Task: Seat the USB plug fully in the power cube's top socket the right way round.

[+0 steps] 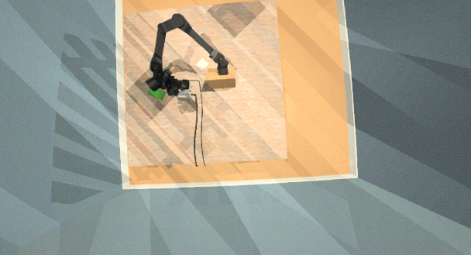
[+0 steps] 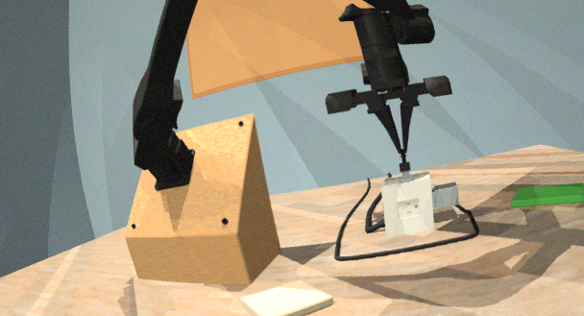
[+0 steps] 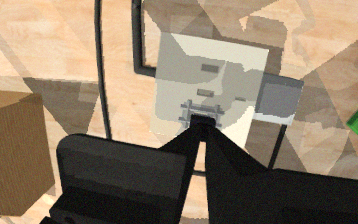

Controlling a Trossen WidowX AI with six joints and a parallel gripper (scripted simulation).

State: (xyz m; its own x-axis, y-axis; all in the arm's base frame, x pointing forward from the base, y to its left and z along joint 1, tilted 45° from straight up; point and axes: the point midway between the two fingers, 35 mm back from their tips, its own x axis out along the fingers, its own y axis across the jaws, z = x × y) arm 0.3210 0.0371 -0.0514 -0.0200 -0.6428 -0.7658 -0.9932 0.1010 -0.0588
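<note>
My gripper tip is now 2 cm above the black USB plug. Also, from my gripper tip: green flat block 25 cm ahead, 11 cm below, 3 cm to the right; pale tile 22 cm to the right, 14 cm behind, 11 cm below.
</note>
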